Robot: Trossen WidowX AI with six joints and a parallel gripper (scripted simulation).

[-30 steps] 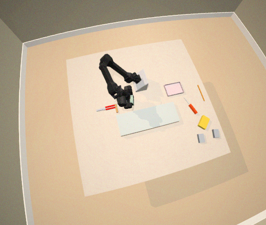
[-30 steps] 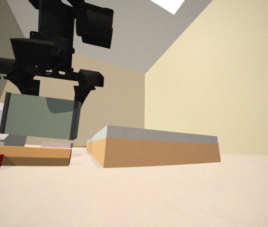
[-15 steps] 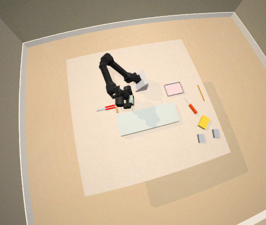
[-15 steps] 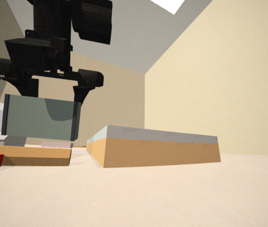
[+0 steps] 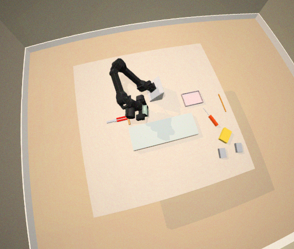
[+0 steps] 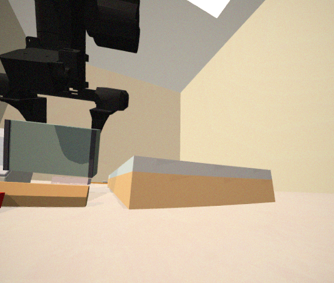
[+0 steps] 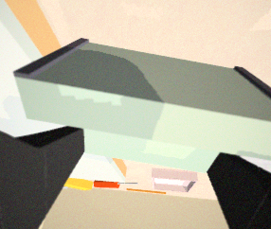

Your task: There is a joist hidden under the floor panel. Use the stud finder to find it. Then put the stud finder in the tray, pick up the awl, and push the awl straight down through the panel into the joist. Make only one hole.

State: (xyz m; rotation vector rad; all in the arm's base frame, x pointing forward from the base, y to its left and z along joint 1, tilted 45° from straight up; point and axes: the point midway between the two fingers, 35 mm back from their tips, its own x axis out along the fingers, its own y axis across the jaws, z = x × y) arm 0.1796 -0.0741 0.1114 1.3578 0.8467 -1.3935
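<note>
The stud finder lies 20 mm behind my gripper tip. The rest, counted from my gripper tip: yellow block 380 mm ahead, 550 mm to the left, 60 mm below; then pink tray 10 mm behind, 420 mm to the left, 60 mm below; then thin orange stick 100 mm ahead, 670 mm to the left, 70 mm below.
</note>
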